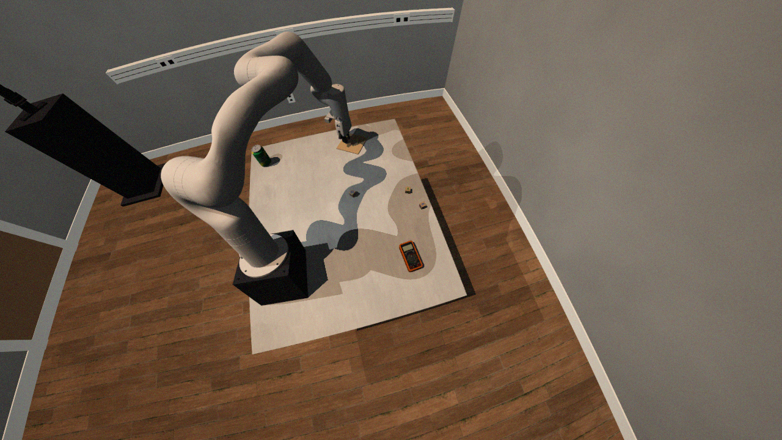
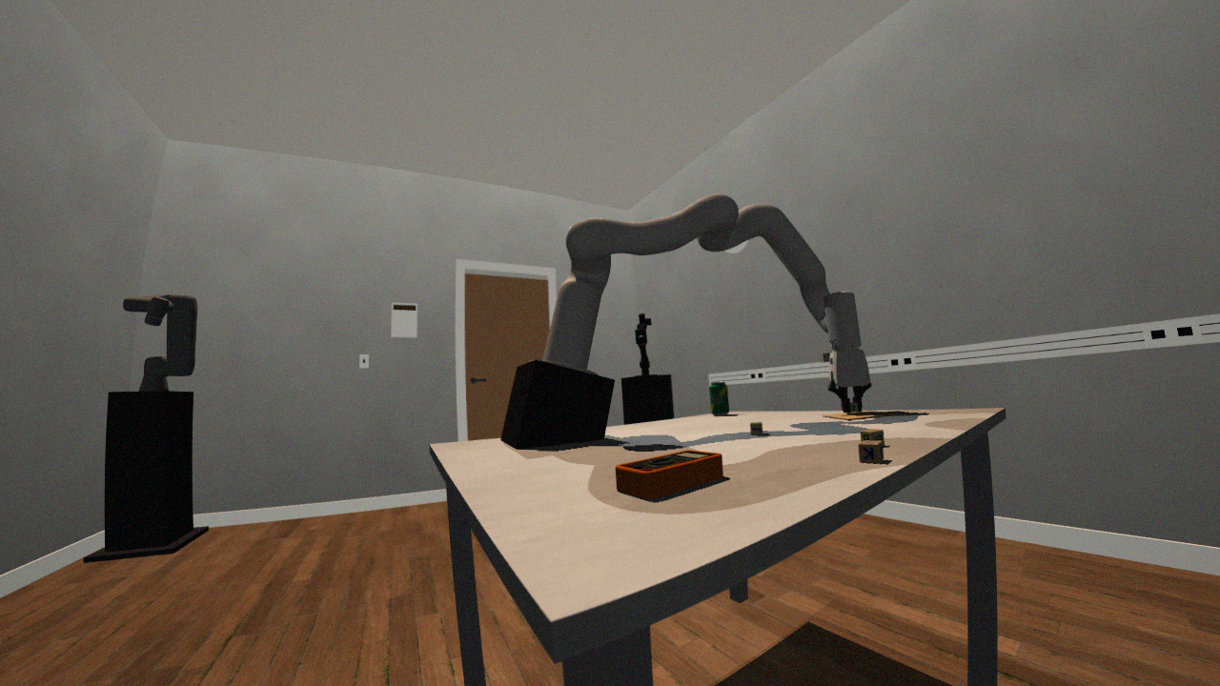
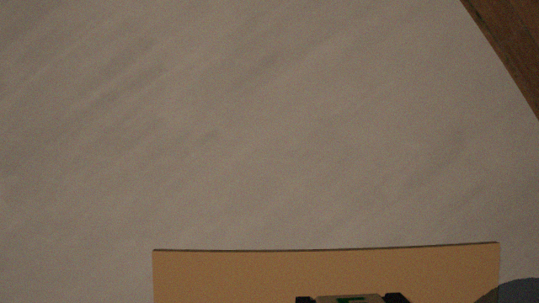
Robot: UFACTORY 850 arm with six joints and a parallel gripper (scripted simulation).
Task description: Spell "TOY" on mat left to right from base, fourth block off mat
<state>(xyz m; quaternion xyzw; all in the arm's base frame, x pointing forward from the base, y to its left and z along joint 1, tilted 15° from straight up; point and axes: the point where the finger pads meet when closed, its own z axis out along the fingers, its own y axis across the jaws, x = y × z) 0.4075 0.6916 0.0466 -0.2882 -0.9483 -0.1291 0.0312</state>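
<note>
Right now my hand is 1 cm above the block. Round my hand: orange multimeter: 16 cm ahead, 78 cm to the right, 1 cm below; then green soda can: 49 cm behind, 4 cm to the right, 3 cm above; then tan square mat: 3 cm ahead, 3 cm to the right, 3 cm below.
</note>
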